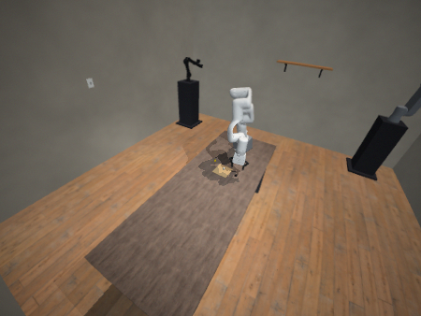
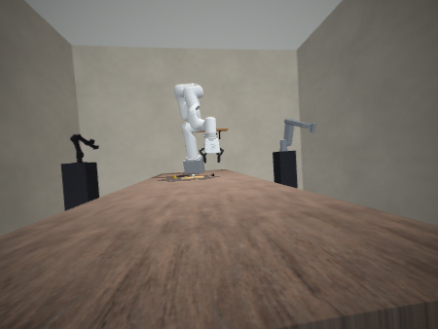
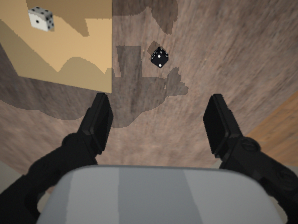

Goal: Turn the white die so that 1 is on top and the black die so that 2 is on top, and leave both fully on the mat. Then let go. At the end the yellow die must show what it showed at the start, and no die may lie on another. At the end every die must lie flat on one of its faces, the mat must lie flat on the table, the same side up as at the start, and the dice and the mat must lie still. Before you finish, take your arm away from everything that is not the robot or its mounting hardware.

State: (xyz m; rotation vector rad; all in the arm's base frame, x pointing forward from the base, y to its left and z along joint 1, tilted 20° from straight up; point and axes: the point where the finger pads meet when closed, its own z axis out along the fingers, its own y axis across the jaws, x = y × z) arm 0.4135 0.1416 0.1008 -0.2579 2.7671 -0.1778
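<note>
My gripper is now 9 cm above the black die. The rest, counted from my hand: tan mat 13 cm to the right, 10 cm below; small yellow die 26 cm to the right, 9 cm below, 9 cm behind; white die 13 cm to the right, 9 cm below, 2 cm behind.
</note>
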